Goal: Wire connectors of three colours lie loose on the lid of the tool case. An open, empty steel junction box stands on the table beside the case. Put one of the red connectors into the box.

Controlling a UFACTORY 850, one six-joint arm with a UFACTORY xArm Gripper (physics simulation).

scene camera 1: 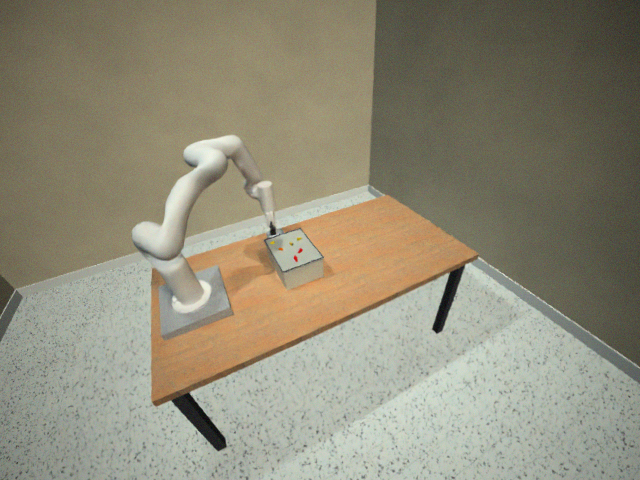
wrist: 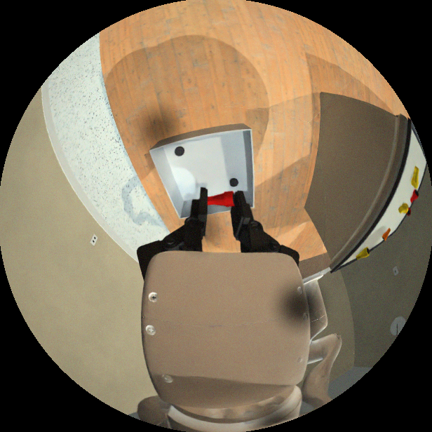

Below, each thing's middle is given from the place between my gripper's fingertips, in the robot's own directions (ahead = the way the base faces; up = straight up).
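Labels:
Steel junction box (wrist: 220, 158): my hand 4 cm above it, 2 cm short of it, 1 cm to the right of it. Tool case (scene camera 1: 309, 266): from my hand, 30 cm to the right, 2 cm ahead, 1 cm above.

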